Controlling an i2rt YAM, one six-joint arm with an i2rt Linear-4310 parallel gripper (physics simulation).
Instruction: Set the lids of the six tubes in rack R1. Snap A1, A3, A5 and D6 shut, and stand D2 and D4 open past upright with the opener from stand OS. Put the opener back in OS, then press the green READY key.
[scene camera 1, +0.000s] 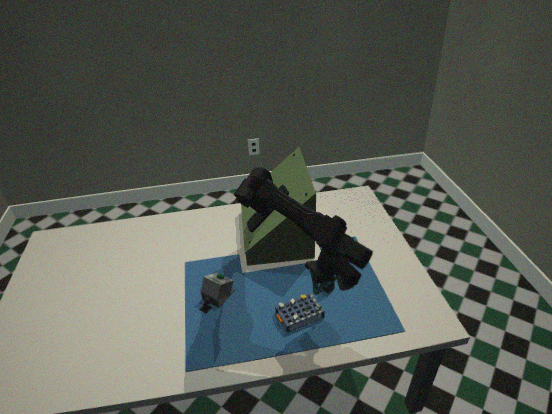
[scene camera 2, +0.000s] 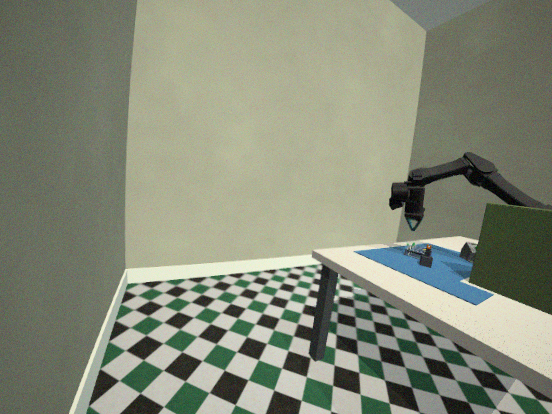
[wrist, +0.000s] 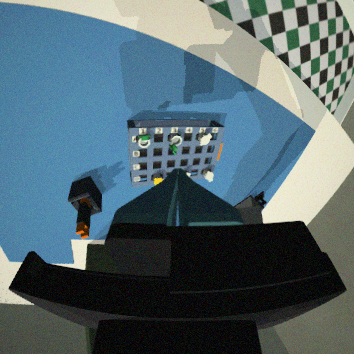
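Where they show: gripper, fingertip midpoint: (scene camera 1: 315, 293) (scene camera 2: 412, 230) (wrist: 177, 174); arm's base at its link origin: (scene camera 1: 268, 209) (scene camera 2: 540, 249).
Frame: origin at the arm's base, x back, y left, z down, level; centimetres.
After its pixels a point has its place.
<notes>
Rack R1 (scene camera 1: 287, 327) @(x -42.4, y -4.8, z 12.7 cm) (wrist: 175, 121) @(x -41.3, y 1.1, z 14.7 cm) stands on the blue mat. In the wrist view, A1 (wrist: 143, 140) @(x -40.1, y 6.2, z 9.5 cm) shows green and a white ring, A3 (wrist: 175, 140) @(x -39.7, y 1.8, z 11.4 cm) a white ring with a green piece below it, and A5 (wrist: 205, 138) @(x -40.9, y -1.8, z 10.7 cm) a white lid. In row D, a yellow lid (wrist: 158, 181) @(x -34.0, y 2.8, z 10.6 cm) is at D2 and a white one (wrist: 209, 175) @(x -35.4, y -4.8, z 10.5 cm) at D6; D4 is mostly hidden by the fingers. Exact lid angles are unclear. The opener (wrist: 83, 225) @(x -29.8, y 12.2, z 7.1 cm), orange-tipped, stands in stand OS (wrist: 84, 192) @(x -31.4, y 12.3, z 11.3 cm) (scene camera 2: 426, 261) @(x -28.4, y 13.7, z 12.7 cm). The green READY key (scene camera 1: 220, 276) @(x -20.8, y -21.3, z 7.8 cm) tops a grey box. My gripper (scene camera 1: 322, 289) @(x -39.9, y 4.4, z 3.5 cm) (scene camera 2: 413, 229) @(x -39.9, y 4.4, z 3.5 cm) (wrist: 177, 174) @(x -39.9, y 4.4, z 3.5 cm) is shut and empty above the rack.
The grey key box (scene camera 1: 216, 289) @(x -25.6, y -23.3, z 8.3 cm) stands on the left of the blue mat (scene camera 1: 215, 345) @(x -41.3, y -26.5, z 14.8 cm) in scene camera 1. A tall green slanted panel (scene camera 1: 301, 175) @(x 0.8, y 12.9, z -11.4 cm) (scene camera 2: 515, 255) @(x -4.1, y 14.6, z 1.8 cm) rises behind the mat. The white table's front edge (scene camera 1: 320, 368) @(x -56.4, y 0.7, z 15.3 cm) lies beyond the rack.
</notes>
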